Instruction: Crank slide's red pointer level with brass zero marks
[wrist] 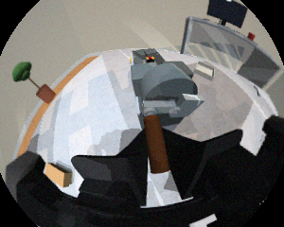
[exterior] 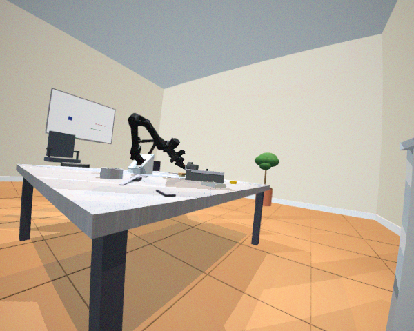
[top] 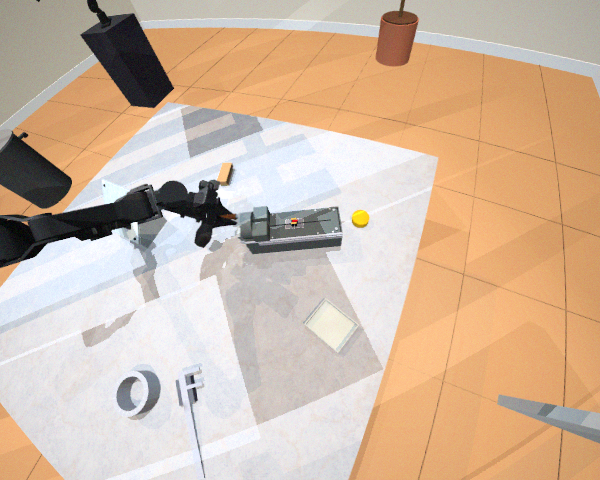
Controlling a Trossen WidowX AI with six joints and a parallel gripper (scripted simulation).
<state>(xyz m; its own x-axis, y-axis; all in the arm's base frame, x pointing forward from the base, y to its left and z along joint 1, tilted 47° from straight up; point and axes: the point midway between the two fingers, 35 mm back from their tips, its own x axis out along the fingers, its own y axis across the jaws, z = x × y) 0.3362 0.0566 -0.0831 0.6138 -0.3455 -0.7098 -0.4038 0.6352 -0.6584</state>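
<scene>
Right now the red pointer is 16 cm ahead of my gripper tip, 4 cm to the left of it and 1 cm above it. From my gripper tip the other things lie so: orange-brown crank handle 2 cm behind, 1 cm to the right, 2 cm above; tan block 17 cm behind, 19 cm to the left, 6 cm below; yellow disc 32 cm ahead, 15 cm to the left, 6 cm below.
</scene>
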